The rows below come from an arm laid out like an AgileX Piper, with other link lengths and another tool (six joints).
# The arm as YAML. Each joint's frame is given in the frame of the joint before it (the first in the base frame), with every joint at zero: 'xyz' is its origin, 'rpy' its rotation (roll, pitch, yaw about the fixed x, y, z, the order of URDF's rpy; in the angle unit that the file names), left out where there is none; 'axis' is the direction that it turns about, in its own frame. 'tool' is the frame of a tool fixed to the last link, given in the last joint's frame.
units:
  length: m
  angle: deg
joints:
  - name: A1
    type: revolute
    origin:
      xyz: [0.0, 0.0, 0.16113]
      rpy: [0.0, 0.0, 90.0]
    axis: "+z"
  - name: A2
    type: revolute
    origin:
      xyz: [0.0, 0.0, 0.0]
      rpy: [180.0, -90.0, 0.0]
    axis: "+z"
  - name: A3
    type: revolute
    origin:
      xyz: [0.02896, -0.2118, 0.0]
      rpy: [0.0, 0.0, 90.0]
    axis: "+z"
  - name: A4
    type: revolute
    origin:
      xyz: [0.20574, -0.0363, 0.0]
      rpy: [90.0, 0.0, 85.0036]
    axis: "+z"
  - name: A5
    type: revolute
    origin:
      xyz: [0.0, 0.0, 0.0]
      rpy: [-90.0, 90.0, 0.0]
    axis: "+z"
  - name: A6
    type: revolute
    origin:
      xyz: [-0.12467, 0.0, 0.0]
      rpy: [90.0, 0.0, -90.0]
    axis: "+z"
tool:
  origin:
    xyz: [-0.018, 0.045, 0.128]
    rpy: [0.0, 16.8, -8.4]
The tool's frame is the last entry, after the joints.
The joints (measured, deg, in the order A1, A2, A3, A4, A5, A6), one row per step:
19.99, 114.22, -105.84, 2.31, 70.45, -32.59
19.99, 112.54, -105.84, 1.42, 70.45, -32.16
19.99, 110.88, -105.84, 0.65, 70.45, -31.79
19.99, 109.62, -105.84, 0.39, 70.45, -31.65
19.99, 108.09, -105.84, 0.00, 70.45, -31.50
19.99, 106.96, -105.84, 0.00, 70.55, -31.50
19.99, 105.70, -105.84, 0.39, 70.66, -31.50
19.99, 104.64, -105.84, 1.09, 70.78, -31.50
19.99, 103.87, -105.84, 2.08, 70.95, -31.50
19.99, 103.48, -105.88, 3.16, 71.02, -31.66
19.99, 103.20, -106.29, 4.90, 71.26, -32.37
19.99, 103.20, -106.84, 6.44, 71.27, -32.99
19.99, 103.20, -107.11, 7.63, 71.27, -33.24
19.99, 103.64, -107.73, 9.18, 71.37, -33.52
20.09, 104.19, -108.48, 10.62, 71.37, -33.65
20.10, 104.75, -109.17, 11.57, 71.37, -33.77
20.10, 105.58, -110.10, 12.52, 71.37, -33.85
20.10, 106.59, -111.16, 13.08, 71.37, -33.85
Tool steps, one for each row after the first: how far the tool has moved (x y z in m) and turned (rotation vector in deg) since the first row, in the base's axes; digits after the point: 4 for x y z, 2 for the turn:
0.0029, -0.0028, 0.0105, -0.15, -1.83, -0.37
0.0054, -0.0053, 0.0211, -0.19, -3.60, -0.71
0.0065, -0.0061, 0.0295, 0.04, -4.86, -0.86
0.0077, -0.0073, 0.0395, 0.25, -6.41, -1.02
0.0075, -0.0074, 0.0471, 0.61, -7.37, -1.03
0.0066, -0.0060, 0.0557, 1.38, -8.31, -1.05
0.0050, -0.0034, 0.0633, 2.37, -8.95, -1.04
0.0027, 0.0002, 0.0692, 3.51, -9.16, -1.01
0.0007, 0.0042, 0.0729, 4.59, -9.15, -0.81
-0.0023, 0.0107, 0.0782, 6.15, -9.09, -0.05
-0.0036, 0.0169, 0.0828, 7.58, -9.19, 0.62
-0.0049, 0.0216, 0.0858, 8.71, -9.09, 0.93
-0.0060, 0.0279, 0.0881, 10.10, -8.70, 1.29
-0.0064, 0.0346, 0.0905, 11.49, -8.42, 1.61
-0.0059, 0.0389, 0.0919, 12.39, -8.25, 1.80
-0.0046, 0.0434, 0.0928, 13.29, -8.04, 1.94
-0.0021, 0.0467, 0.0925, 13.84, -7.90, 1.97

